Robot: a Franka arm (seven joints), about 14 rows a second.
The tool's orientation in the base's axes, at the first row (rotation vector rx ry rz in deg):
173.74 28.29 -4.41
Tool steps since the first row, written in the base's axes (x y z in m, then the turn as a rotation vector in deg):
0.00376 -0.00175 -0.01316 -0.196 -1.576 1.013
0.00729 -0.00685 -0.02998 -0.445 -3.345 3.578
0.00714 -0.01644 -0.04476 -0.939 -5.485 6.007
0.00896 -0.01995 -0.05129 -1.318 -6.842 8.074
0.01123 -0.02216 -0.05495 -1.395 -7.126 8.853
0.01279 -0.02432 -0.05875 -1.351 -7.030 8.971
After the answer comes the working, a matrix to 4 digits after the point.
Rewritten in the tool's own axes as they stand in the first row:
0.00380 0.00207 0.01310 -0.743 1.489 -0.883
0.00656 0.00702 0.03011 -1.691 3.235 -3.296
0.00429 0.01517 0.04557 -2.979 5.247 -5.536
0.00530 0.01868 0.05227 -3.891 6.533 -7.478
0.00697 0.02128 0.05599 -4.100 6.823 -8.230
0.00800 0.02359 0.05988 -4.035 6.753 -8.357

The tool's axes in the first row as the columns of a matrix, in the base's axes (rounded; the answer above uses it unrounded):
0.9472 0.3184 -0.0384
0.3150 -0.9461 -0.0754
-0.0603 0.0594 -0.9964

